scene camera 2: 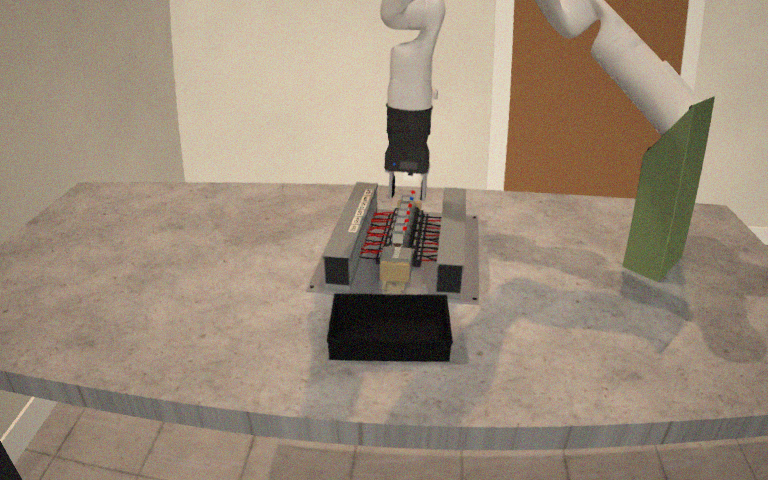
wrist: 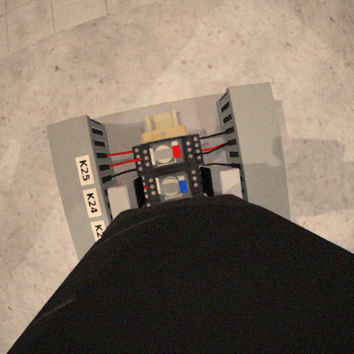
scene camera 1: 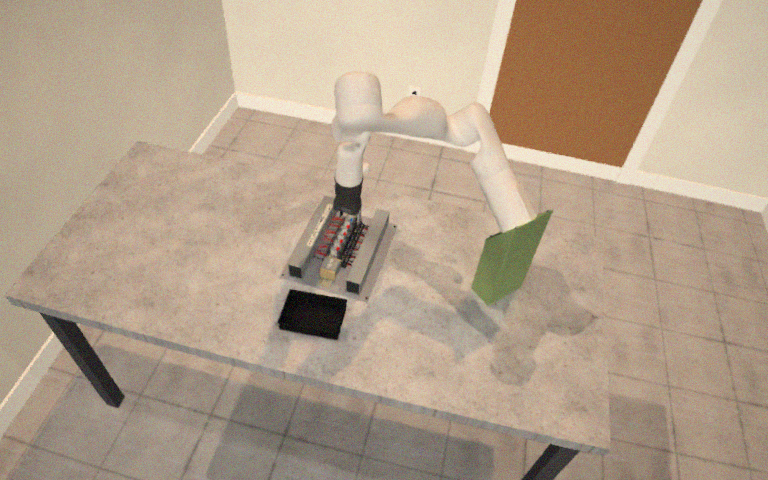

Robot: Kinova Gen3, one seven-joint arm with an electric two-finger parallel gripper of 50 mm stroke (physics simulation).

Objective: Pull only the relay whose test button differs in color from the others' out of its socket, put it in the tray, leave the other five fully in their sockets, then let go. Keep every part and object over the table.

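Where they show: gripper, fingertip midpoint: (scene camera 2: 407, 197) (scene camera 1: 349, 217); arm's base, link origin: (scene camera 2: 681, 121) (scene camera 1: 518, 225).
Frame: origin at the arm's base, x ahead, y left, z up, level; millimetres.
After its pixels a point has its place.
The relay with the blue test button (scene camera 2: 411, 198) {x 451, y -136, z -208 mm} (wrist: 170, 186) sits in its socket, second from the far end of the row. The other relays have red buttons; the far-end one (wrist: 165, 153) and the near-end one (scene camera 2: 398, 238) {x 480, y -7, z -223 mm} sit in the same row. My gripper (scene camera 1: 348, 216) {x 458, y -143, z -208 mm} (scene camera 2: 407, 196) {x 458, y -143, z -208 mm} (wrist: 172, 183) points down at the far part of the row. It is open and empty, its dark finger pads on either side of the blue-button relay, with gaps in the wrist view. Exact fingertip height is unclear. The black tray (scene camera 1: 310, 332) {x 495, y 241, z -264 mm} (scene camera 2: 389, 349) {x 502, y 241, z -258 mm} stands in front of the panel and looks empty.
Grey wiring ducts flank the row: the left duct (scene camera 1: 310, 240) {x 555, y -37, z -215 mm} (scene camera 2: 349, 236) {x 559, y 0, z -215 mm} (wrist: 67, 142) carries labels, the right duct (scene camera 1: 368, 249) {x 383, y -34, z -215 mm} (scene camera 2: 451, 234) {x 394, y -4, z -215 mm} (wrist: 257, 150) is plain. Red and black wires run between ducts and sockets. A yellowish end block (scene camera 2: 394, 270) {x 489, y 52, z -248 mm} is nearest the tray. The green arm mount (scene camera 1: 509, 263) {x 0, y 44, z -101 mm} (scene camera 2: 665, 198) {x 35, y 46, z -123 mm} stands right.
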